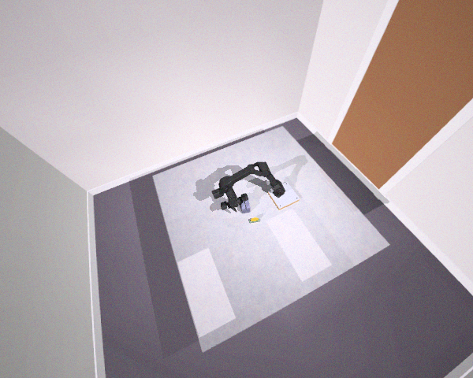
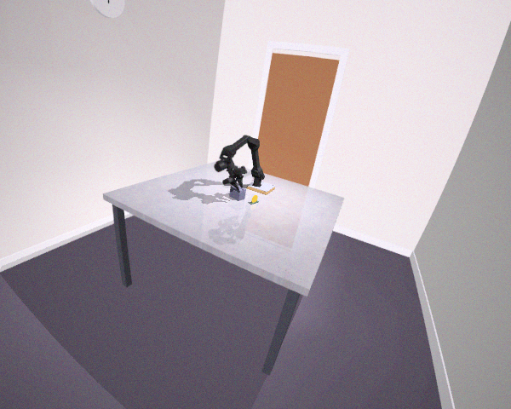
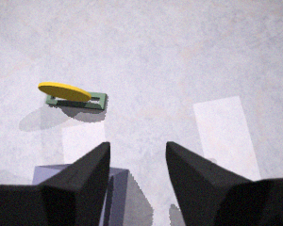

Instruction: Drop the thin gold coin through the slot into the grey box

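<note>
The gold coin lies 9 cm to the left of my gripper tip, 7 cm below it and 7 cm behind it.
</note>
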